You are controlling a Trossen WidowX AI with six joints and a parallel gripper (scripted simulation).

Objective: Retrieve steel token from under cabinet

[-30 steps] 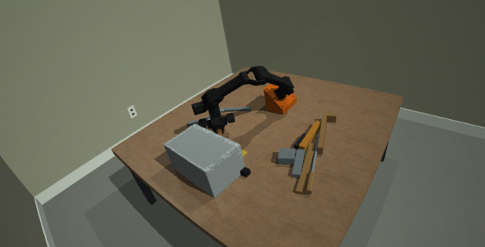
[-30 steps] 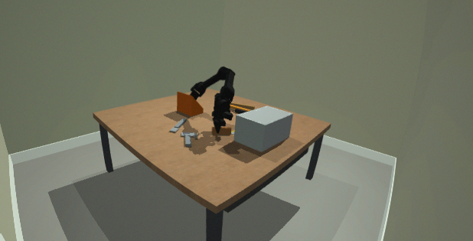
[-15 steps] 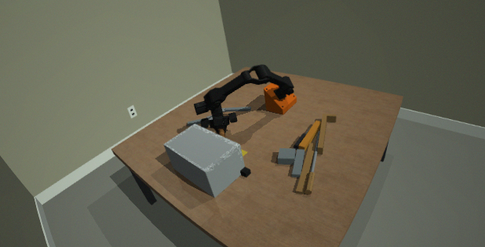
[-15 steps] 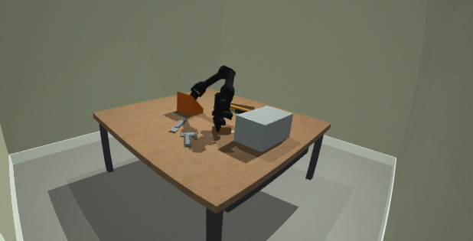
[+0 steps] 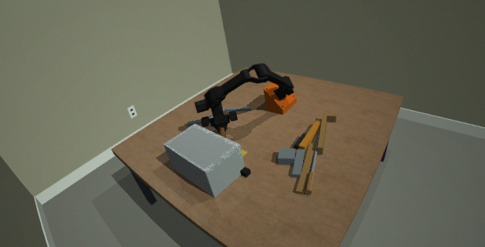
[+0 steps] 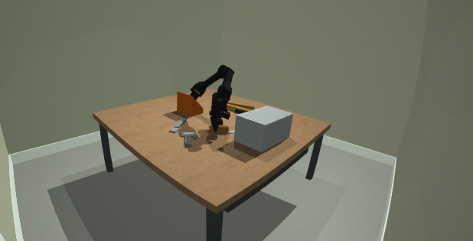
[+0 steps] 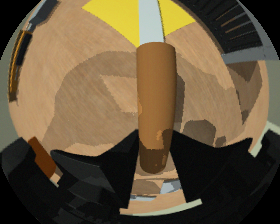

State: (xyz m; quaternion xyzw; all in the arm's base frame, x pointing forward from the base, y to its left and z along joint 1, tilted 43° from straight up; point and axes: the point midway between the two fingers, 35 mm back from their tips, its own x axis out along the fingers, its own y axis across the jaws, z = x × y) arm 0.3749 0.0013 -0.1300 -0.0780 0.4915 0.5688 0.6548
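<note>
The grey t-piece is 1 cm behind my gripper tip and 19 cm to the right of it. From my gripper tip the other things lie so: grey block: 5 cm behind, 41 cm to the left, 1 cm above; then wooden stick: 6 cm behind, 51 cm to the left; then orange bar: 23 cm behind, 41 cm to the left, 1 cm above.
</note>
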